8 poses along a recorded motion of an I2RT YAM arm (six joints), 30 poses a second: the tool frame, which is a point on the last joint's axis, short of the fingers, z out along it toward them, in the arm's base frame.
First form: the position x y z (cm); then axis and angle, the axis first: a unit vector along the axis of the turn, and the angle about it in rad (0 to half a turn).
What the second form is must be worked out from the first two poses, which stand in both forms.
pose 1, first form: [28.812, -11.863, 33.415, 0.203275, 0.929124, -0.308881, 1.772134]
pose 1, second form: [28.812, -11.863, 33.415, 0.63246, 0.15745, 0.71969, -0.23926]
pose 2, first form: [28.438, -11.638, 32.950, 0.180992, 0.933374, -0.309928, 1.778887]
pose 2, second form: [28.438, -11.638, 32.950, 0.62984, 0.14058, 0.72497, -0.24073]
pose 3, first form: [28.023, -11.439, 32.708, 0.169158, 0.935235, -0.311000, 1.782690]
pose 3, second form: [28.023, -11.439, 32.708, 0.62837, 0.13159, 0.72754, -0.24193]
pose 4, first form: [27.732, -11.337, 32.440, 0.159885, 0.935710, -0.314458, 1.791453]
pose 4, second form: [27.732, -11.337, 32.440, 0.62495, 0.12482, 0.73047, -0.24549]
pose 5, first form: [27.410, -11.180, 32.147, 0.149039, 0.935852, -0.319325, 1.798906]
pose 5, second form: [27.410, -11.180, 32.147, 0.62204, 0.11670, 0.73276, -0.25003]
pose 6, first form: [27.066, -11.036, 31.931, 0.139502, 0.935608, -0.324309, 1.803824]
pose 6, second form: [27.066, -11.036, 31.931, 0.62011, 0.10944, 0.73400, -0.25443]
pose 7, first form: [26.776, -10.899, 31.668, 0.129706, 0.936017, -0.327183, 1.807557]
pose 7, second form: [26.776, -10.899, 31.668, 0.61865, 0.10191, 0.73540, -0.25706]
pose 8, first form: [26.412, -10.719, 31.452, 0.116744, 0.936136, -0.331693, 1.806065]
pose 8, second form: [26.412, -10.719, 31.452, 0.61923, 0.09167, 0.73506, -0.26045]
